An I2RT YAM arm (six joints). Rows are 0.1 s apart.
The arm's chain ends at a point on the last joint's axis. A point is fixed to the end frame.
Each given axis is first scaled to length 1.
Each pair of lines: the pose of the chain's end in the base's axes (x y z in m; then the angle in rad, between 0 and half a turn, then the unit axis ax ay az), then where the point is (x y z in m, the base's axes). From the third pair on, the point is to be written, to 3 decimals.
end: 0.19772 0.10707 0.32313 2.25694 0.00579 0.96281 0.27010
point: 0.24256 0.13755 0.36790
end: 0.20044 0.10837 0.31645 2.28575 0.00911 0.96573 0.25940
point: 0.24685 0.13926 0.35931
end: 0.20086 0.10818 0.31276 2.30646 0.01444 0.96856 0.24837
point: 0.249 0.139 0.354
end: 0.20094 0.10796 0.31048 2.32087 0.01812 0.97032 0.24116
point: 0.250 0.139 0.351
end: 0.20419 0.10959 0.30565 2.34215 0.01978 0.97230 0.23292
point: 0.254 0.141 0.344
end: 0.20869 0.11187 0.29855 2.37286 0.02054 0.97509 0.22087
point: 0.260 0.144 0.335
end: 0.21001 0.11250 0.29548 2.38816 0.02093 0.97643 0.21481
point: 0.262 0.145 0.331
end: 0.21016 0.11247 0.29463 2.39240 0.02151 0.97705 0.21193
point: 0.262 0.145 0.329
